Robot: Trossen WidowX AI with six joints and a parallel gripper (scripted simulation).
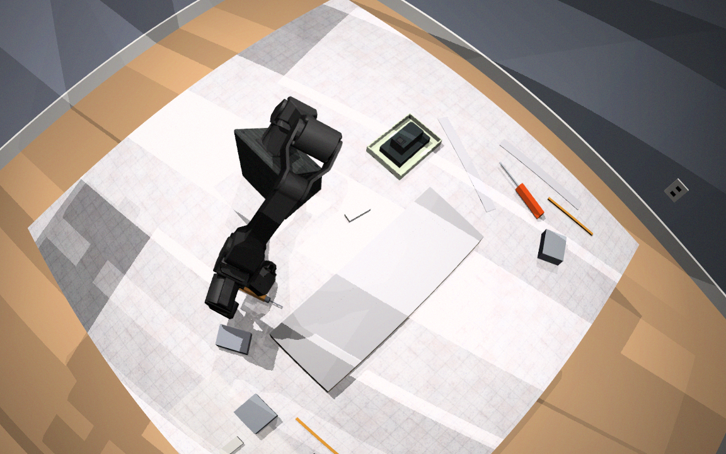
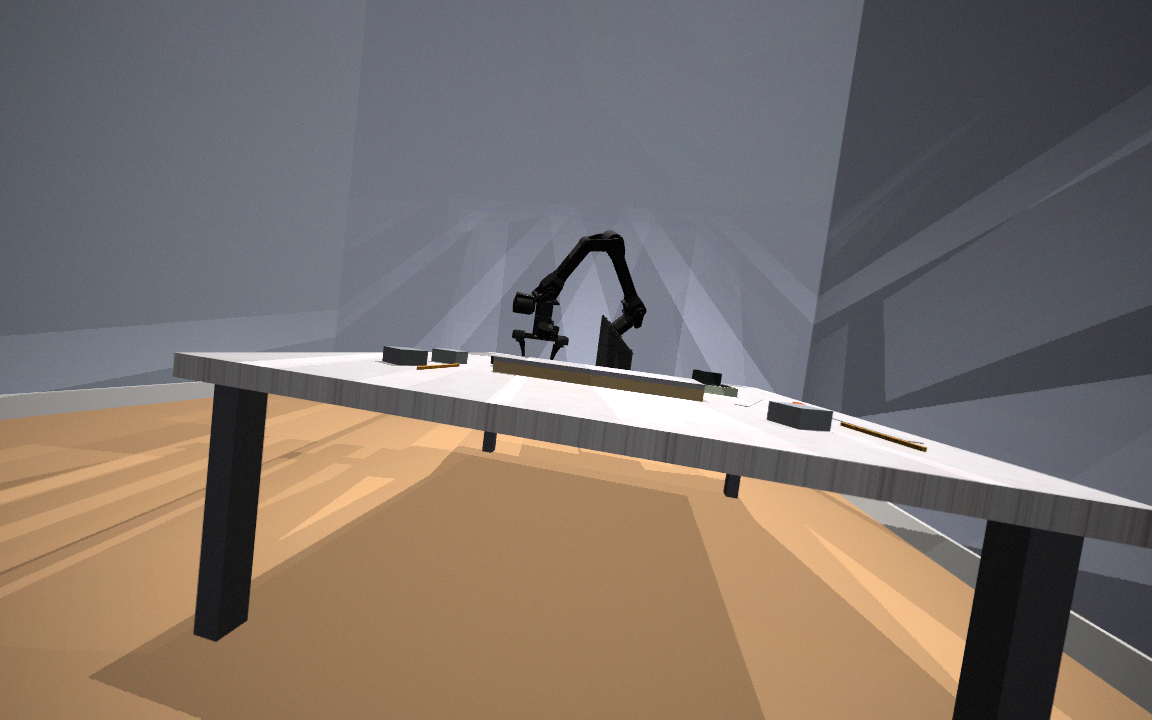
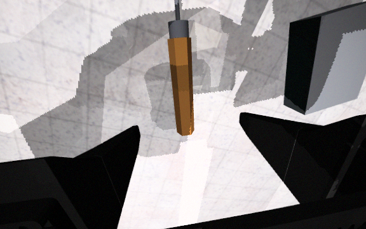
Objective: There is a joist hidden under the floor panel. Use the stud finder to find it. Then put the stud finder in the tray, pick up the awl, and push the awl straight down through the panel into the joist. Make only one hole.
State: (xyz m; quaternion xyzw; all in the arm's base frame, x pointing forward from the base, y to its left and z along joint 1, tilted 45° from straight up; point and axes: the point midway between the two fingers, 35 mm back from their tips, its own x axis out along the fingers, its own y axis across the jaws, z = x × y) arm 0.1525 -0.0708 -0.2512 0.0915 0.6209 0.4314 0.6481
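Now: the awl 50 mm ahead of my gripper tip, 30 mm to the left of it and 10 mm below it. From my gripper tip the other things lie so: stud finder (40 mm behind, 540 mm to the left, 30 mm above); pale green tray (40 mm behind, 550 mm to the left).
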